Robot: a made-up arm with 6 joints. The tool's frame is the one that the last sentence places.
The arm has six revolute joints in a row. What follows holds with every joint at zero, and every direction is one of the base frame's.
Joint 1 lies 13.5 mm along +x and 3.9 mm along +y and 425.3 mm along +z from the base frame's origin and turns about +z.
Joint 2 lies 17.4 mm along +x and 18.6 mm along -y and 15.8 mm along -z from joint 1 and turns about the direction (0, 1, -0.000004).
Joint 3 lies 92.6 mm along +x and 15.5 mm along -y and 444 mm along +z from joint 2 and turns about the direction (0, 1, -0.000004).
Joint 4 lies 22.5 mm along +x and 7.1 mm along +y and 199.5 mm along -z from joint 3 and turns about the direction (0, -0.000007, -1).
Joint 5 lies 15.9 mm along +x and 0.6 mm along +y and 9.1 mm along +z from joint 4 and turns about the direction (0, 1, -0.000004).
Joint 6 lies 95.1 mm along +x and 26.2 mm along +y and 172.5 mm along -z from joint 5 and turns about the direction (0, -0.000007, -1).
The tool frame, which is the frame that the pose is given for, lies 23.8 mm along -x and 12.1 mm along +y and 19.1 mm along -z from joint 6; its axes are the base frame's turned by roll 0, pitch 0 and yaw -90 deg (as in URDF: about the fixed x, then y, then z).
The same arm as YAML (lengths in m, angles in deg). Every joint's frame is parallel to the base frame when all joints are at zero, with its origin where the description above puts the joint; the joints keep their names.
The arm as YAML. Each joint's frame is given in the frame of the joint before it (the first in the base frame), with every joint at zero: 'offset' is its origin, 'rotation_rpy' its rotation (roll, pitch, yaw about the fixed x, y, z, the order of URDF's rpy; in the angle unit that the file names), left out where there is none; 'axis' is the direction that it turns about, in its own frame. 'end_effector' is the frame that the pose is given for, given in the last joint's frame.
length_unit: m
angle_unit: deg
chain:
  - id: joint 1
    offset: [0.0135, 0.0039, 0.4253]
    axis: [0.0, 0.0, 1.0]
  - id: joint 2
    offset: [0.0174, -0.0186, -0.0158]
    axis: [0.0, 1.0, 0.0]
  - id: joint 3
    offset: [0.0926, -0.0155, 0.444]
    axis: [0.0, 1.0, 0.0]
  - id: joint 4
    offset: [0.0225, 0.0071, -0.1995]
    axis: [0.0, 0.0, -1.0]
  - id: joint 5
    offset: [0.0159, 0.0006, 0.0091]
    axis: [0.0, 1.0, 0.0]
  - id: joint 6
    offset: [0.0951, 0.0262, -0.1725]
    axis: [0.0, 0.0, -1.0]
end_effector:
  offset: [-0.0238, 0.0121, -0.0191]
  rotation_rpy: [0.0, 0.0, -90.0]

